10 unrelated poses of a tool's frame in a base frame.
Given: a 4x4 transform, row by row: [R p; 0 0 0 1], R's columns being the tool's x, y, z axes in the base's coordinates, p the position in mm. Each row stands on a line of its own.
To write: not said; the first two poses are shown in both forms.
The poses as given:
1:
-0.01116 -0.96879 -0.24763 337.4
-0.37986 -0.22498 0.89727 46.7
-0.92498 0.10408 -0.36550 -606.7
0 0 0 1
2:
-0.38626 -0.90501 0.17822 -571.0
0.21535 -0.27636 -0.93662 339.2
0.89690 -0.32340 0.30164 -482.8
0 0 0 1
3:
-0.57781 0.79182 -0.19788 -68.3
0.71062 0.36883 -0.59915 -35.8
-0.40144 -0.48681 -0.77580 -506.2
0 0 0 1
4:
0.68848 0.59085 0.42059 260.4
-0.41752 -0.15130 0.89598 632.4
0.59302 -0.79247 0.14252 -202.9
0 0 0 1
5:
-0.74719 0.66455 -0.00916 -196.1
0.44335 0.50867 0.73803 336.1
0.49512 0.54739 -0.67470 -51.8
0 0 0 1
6:
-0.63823 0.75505 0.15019 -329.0
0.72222 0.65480 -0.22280 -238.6
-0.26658 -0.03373 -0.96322 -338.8
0 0 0 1
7:
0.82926 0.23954 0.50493 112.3
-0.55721 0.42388 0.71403 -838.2
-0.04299 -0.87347 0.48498 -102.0
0 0 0 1
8:
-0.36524 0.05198 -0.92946 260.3
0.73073 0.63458 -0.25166 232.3
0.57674 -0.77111 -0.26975 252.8
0 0 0 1
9:
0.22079 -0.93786 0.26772 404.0
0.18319 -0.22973 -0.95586 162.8
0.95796 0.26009 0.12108 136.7
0 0 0 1
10:
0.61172 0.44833 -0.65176 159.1
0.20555 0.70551 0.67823 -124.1
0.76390 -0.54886 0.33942 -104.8
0 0 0 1
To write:
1: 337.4 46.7 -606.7 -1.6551 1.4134 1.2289
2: -571.0 339.2 -482.8 0.9704 -1.1373 1.7730
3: -68.3 -35.8 -506.2 1.3768 2.4947 -0.9951
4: 260.4 632.4 -202.9 -1.4810 -0.1512 -0.8845
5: -196.1 336.1 -51.8 -0.9311 -2.4628 -1.0803
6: -329.0 -238.6 -338.8 1.1992 2.6434 -0.2082
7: 112.3 -838.2 -102.0 -1.0187 0.3516 -0.5113
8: 260.3 232.3 252.8 -0.6283 -1.8218 0.8210
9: 404.0 162.8 136.7 1.3779 -0.7822 1.2703
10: 159.1 -124.1 -104.8 -0.8030 -0.9264 -0.1589
